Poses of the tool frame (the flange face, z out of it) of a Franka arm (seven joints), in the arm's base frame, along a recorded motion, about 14 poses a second.
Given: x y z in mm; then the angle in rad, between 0 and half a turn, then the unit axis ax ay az.
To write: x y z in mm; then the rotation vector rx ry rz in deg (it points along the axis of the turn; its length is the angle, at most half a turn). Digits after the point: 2 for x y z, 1 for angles.
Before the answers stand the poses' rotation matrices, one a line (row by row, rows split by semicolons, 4 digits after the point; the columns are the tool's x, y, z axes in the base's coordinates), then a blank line. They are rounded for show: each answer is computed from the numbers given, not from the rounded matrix.
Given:
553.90 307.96 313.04 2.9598 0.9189 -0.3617 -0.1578
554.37 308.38 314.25 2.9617 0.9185 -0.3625 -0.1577
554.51 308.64 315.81 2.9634 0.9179 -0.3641 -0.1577
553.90 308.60 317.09 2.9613 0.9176 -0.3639 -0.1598
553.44 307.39 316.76 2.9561 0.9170 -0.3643 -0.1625
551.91 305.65 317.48 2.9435 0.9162 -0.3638 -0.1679
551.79 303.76 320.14 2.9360 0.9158 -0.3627 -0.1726
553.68 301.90 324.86 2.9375 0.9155 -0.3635 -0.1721
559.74 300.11 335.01 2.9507 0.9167 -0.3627 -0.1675
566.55 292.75 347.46 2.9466 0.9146 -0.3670 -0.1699
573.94 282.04 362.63 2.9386 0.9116 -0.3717 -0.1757
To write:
0.6911 -0.6307 -0.3530; -0.6877 -0.7241 -0.0529; -0.2222 0.2793 -0.9341
0.6899 -0.6324 -0.3522; -0.6888 -0.7231 -0.0509; -0.2225 0.2778 -0.9345
0.6876 -0.6352 -0.3518; -0.6911 -0.7211 -0.0488; -0.2227 0.2766 -0.9348
0.6866 -0.6338 -0.3562; -0.6911 -0.7211 -0.0492; -0.2256 0.2799 -0.9331
0.6845 -0.6324 -0.3627; -0.6924 -0.7197 -0.0517; -0.2283 0.2865 -0.9305
0.6820 -0.6271 -0.3763; -0.6932 -0.7183 -0.0593; -0.2331 0.3013 -0.9246
0.6807 -0.6221 -0.3868; -0.6925 -0.7186 -0.0631; -0.2388 0.3108 -0.9200
0.6798 -0.6239 -0.3856; -0.6936 -0.7177 -0.0617; -0.2382 0.3094 -0.9206
0.6837 -0.6272 -0.3731; -0.6908 -0.7211 -0.0535; -0.2355 0.2943 -0.9262
0.6760 -0.6320 -0.3789; -0.6978 -0.7142 -0.0537; -0.2367 0.3007 -0.9239
0.6654 -0.6353 -0.3920; -0.7061 -0.7060 -0.0545; -0.2421 0.3130 -0.9184

553.90 307.96 313.04 155.8 -61.3 -26.8
554.37 308.38 314.25 155.9 -61.5 -26.8
554.51 308.64 315.81 155.9 -61.8 -26.8
553.90 308.60 317.09 155.7 -61.7 -27.1
553.44 307.39 316.76 155.3 -61.7 -27.5
551.91 305.65 317.48 154.5 -61.4 -28.3
551.79 303.76 320.14 154.1 -61.0 -29.0
553.68 301.90 324.86 154.1 -61.2 -29.0
559.74 300.11 335.01 155.0 -61.3 -28.3
566.55 292.75 347.46 154.4 -62.0 -28.7
573.94 282.04 362.63 153.5 -62.6 -29.6

